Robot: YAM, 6 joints.
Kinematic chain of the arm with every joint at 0, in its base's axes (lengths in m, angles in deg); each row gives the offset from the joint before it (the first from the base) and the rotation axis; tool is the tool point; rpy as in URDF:
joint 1: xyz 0 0 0.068 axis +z
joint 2: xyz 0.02 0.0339 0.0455 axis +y
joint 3: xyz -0.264 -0.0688 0 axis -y
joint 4: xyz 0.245 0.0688 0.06 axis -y
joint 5: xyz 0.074 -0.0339 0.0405 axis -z
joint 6: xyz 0.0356 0 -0.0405 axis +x
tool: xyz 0 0 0 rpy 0 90 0
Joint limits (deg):
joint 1: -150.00..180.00
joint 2: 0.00..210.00
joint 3: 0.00..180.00
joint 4: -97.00..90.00
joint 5: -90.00..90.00
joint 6: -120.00..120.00
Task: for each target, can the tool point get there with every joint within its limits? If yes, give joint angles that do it. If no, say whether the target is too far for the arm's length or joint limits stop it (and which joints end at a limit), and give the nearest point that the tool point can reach.
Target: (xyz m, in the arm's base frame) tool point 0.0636 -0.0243 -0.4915
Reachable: no: joint limits stop it (at a limit: joint 2) | nearest point 0.1117 -0.0427 -0.3566 | short by 0.144 m
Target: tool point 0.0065 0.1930 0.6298
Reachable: yes | joints 95.15 84.79 108.39 69.21 42.00 52.40
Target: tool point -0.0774 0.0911 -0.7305
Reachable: no: too far | nearest point -0.1192 0.1403 -0.3745 | short by 0.362 m
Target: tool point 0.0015 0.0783 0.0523
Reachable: yes | joints 109.18 117.09 17.74 -53.23 49.54 40.42
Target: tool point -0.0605 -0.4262 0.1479
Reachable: yes | joints -101.19 118.89 78.35 -14.95 -41.05 -81.45
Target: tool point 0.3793 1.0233 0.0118
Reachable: no: too far | nearest point 0.2235 0.6030 0.0544 | short by 0.450 m
